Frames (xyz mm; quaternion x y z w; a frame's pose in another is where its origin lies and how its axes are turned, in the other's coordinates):
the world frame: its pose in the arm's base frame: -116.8 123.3 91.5 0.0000 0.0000 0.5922 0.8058
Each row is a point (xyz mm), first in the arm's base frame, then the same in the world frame.
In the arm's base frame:
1: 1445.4 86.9 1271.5
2: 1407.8 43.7 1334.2
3: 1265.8 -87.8 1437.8
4: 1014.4 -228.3 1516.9
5: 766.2 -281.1 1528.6
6: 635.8 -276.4 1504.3
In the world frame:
1: 431.7 -1501.8 1180.0
2: 379.3 -1478.8 1242.7
3: 211.4 -1382.6 1346.3
4: 2.2 -1184.6 1425.4
5: -122.3 -963.5 1437.1
6: -156.7 -837.6 1412.8

